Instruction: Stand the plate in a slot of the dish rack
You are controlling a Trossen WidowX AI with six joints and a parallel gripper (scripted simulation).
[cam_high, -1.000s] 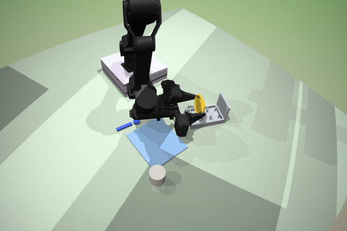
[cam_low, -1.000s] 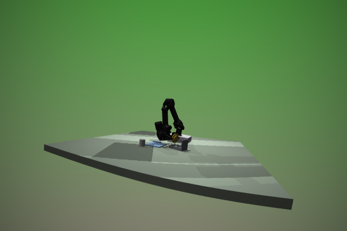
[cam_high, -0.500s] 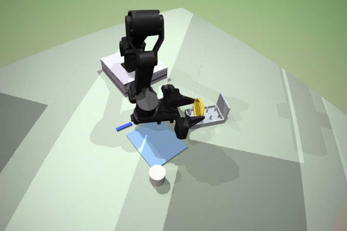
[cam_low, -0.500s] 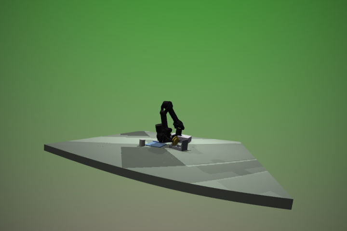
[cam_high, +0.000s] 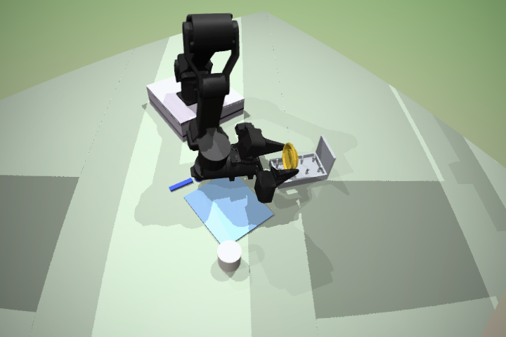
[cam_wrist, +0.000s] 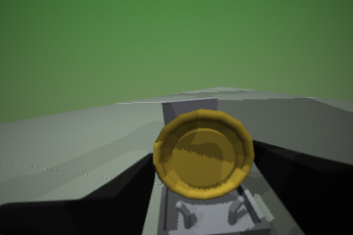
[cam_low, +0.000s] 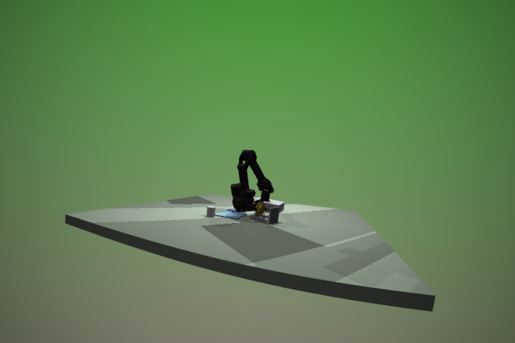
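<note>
Now: gripper tip 10 mm to the left of the yellow plate. Round my gripper tip: grey dish rack (10 mm ahead, 20 mm to the left, 30 mm below); then blue spoon (110 mm behind, 200 mm to the right, 50 mm below); then white cup (90 mm ahead, 240 mm to the right, 30 mm below).
</note>
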